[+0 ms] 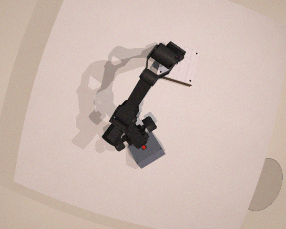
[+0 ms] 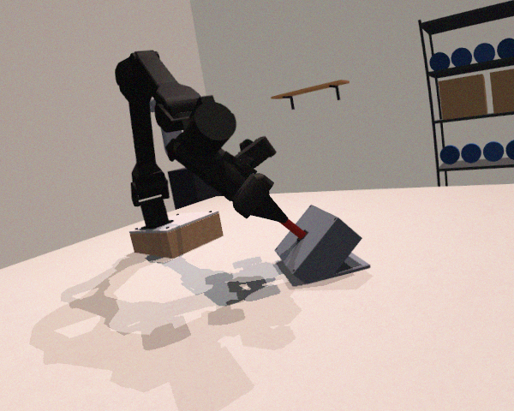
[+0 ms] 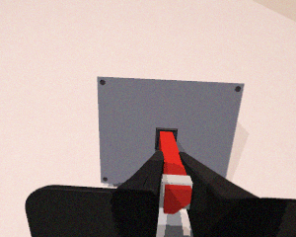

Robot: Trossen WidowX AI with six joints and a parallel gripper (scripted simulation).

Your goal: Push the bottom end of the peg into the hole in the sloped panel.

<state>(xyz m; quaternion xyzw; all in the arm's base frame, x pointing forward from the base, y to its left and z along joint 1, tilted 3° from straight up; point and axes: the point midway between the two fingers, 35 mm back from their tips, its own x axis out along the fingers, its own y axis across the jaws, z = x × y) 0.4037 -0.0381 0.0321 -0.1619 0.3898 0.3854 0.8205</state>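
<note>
Right now the sloped grey panel is 5 cm below my gripper tip, 3 cm to the left of it and 3 cm ahead of it. Round my gripper tip: red peg 1 cm to the right, 1 cm behind, 1 cm above.
</note>
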